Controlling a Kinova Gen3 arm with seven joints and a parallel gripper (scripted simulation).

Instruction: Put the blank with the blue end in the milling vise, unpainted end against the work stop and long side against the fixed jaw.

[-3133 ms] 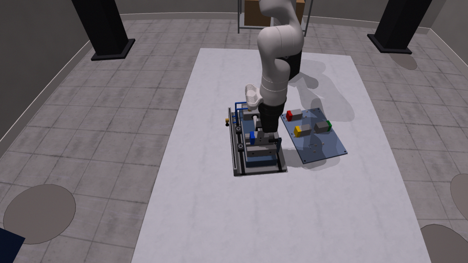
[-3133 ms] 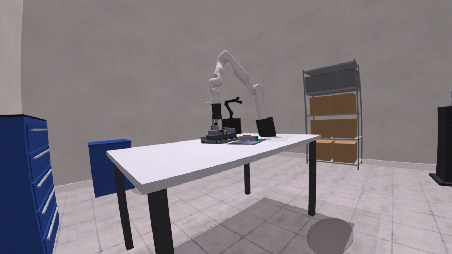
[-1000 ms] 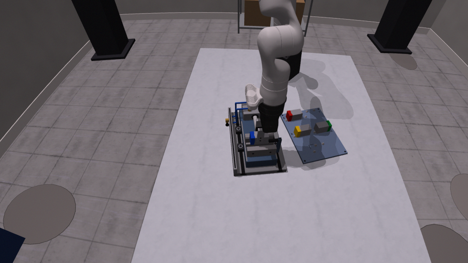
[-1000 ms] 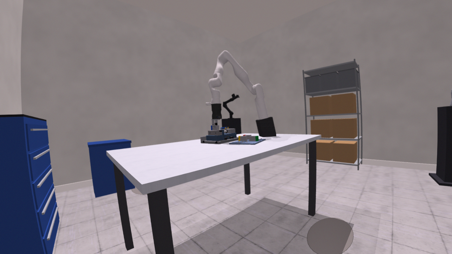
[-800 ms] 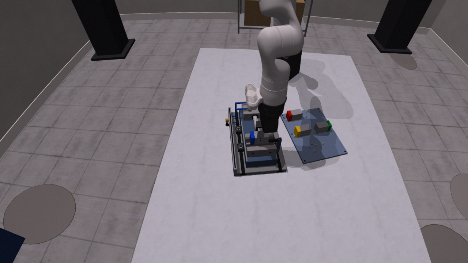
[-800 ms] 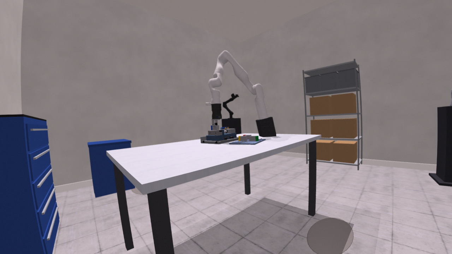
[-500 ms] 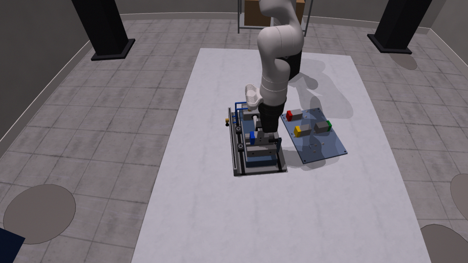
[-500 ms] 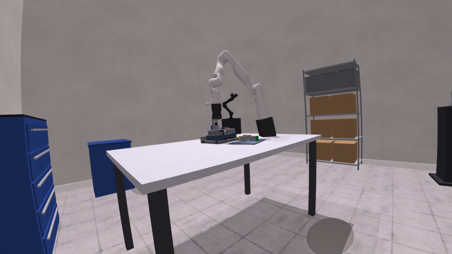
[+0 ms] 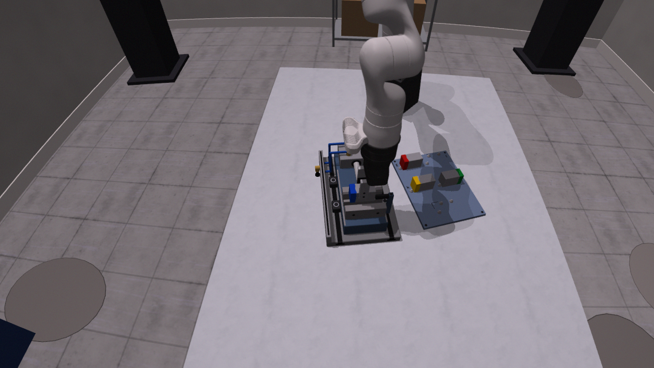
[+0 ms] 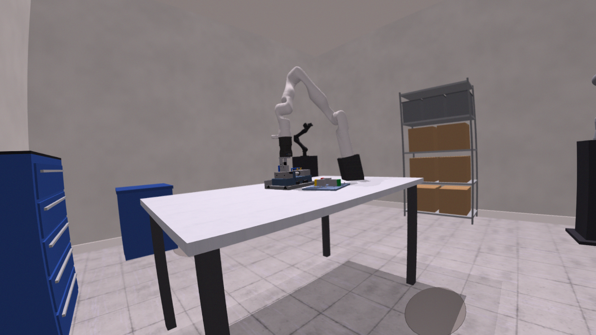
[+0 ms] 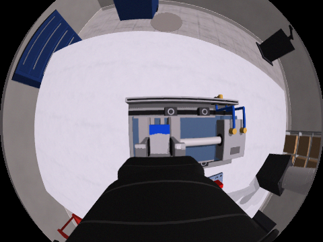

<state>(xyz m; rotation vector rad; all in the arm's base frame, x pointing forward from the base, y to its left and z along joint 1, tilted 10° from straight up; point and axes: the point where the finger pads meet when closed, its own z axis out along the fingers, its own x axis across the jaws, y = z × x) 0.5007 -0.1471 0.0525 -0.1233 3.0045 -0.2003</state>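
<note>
The blue-ended blank lies 2 cm below my hand. Also, from my hand: vise base rail 10 cm below, 9 cm to the right, 7 cm behind; work stop rod 5 cm to the left, 5 cm below, 1 cm behind; fixed jaw 6 cm below, 3 cm ahead, 1 cm to the left.
</note>
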